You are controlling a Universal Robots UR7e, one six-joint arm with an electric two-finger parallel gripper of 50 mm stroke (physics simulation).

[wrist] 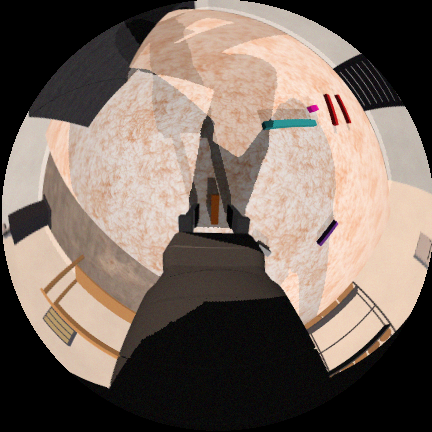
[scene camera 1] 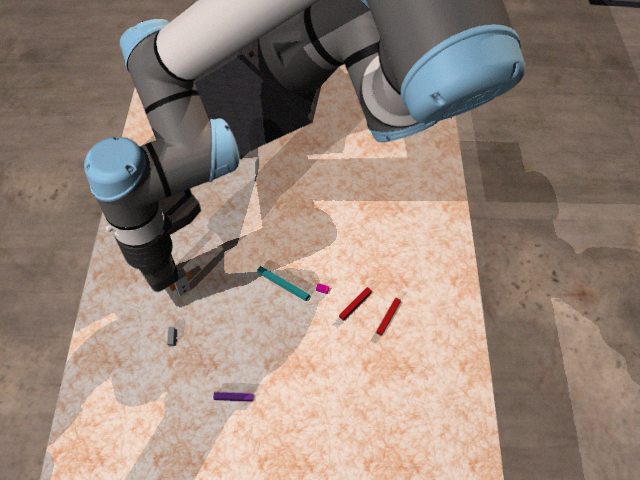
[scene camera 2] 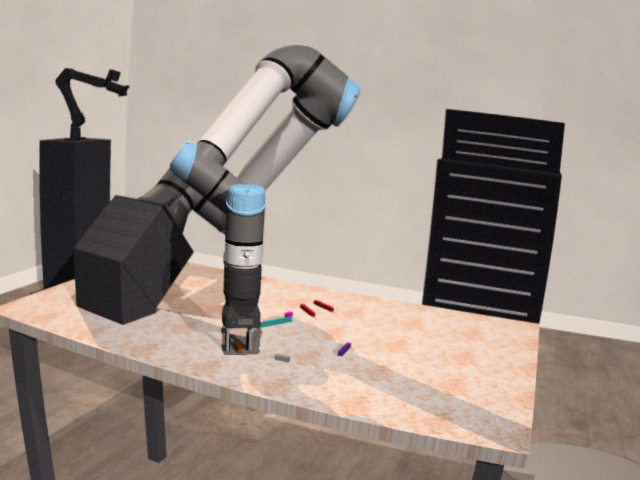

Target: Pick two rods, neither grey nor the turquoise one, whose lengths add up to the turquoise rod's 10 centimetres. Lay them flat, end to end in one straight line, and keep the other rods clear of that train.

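Frame: origin at the arm's base, x ahead, y left, z up, level; millimetres.
Where they show: gripper, fingertip midpoint: (wrist: 212,211) (scene camera 1: 177,282) (scene camera 2: 238,348); arm's base, link origin: (scene camera 1: 289,54) (scene camera 2: 154,223).
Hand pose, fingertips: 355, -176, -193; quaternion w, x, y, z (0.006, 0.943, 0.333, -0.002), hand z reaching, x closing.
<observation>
Each offset is from my fingertips to the top centre of the thing, as dx, dy, dz. Level surfaces: height alone.
My gripper (scene camera 2: 241,350) (wrist: 212,211) is open and low over the table, its fingers on either side of an orange rod {-1, +4, +6} (scene camera 2: 238,346) (wrist: 214,209) without gripping it; in scene camera 1 the fingers hide most of that rod. The turquoise rod {-4, +179, +6} (scene camera 1: 284,283) (scene camera 2: 276,322) (wrist: 291,124) lies flat near the table's middle. A short magenta rod {+4, +247, +6} (scene camera 1: 322,288) (scene camera 2: 288,314) (wrist: 313,108) lies by its end. A red rod {+30, +302, +6} (scene camera 1: 355,303) (scene camera 2: 307,310) (wrist: 331,109) and a second red rod {+52, +357, +6} (scene camera 1: 388,316) (scene camera 2: 323,305) (wrist: 343,109) lie apart, beyond the magenta one. A purple rod {+197, +117, +6} (scene camera 1: 233,396) (scene camera 2: 344,349) (wrist: 327,233) lies apart from the others.
A short grey rod {+101, +5, +6} (scene camera 1: 171,336) (scene camera 2: 282,358) lies near the gripper, partly hidden by it in the wrist view. The arm's black base block (scene camera 2: 124,258) stands on the table {dz -3} (scene camera 1: 361,413) (scene camera 2: 439,361). A black cabinet (scene camera 2: 491,206) stands beyond the table.
</observation>
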